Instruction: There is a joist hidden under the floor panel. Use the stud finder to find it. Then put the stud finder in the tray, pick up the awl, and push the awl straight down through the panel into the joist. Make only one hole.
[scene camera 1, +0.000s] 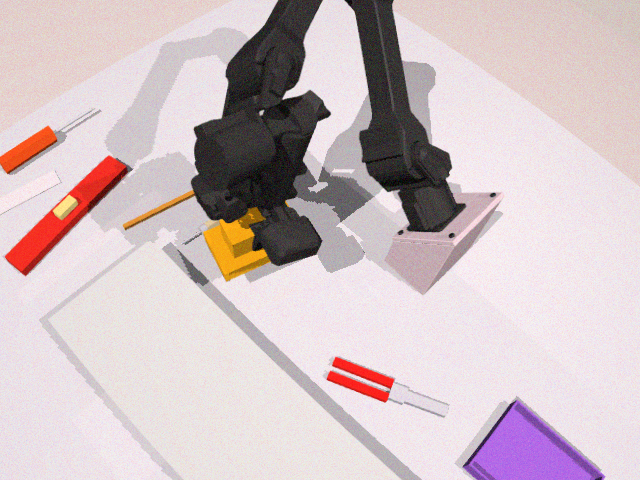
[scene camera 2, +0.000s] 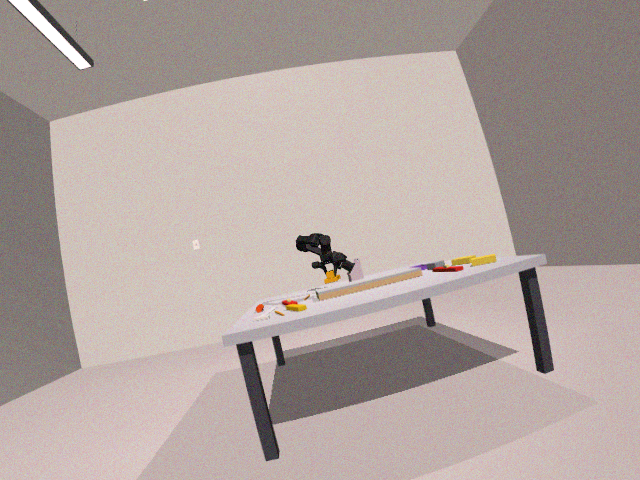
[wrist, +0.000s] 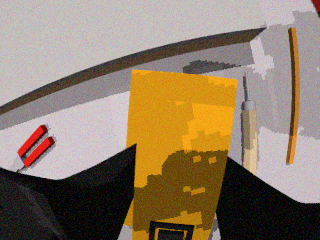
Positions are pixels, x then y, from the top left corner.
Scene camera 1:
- my gripper: 248, 236
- yellow stud finder: 230, 244
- red-handled tool: 399, 394
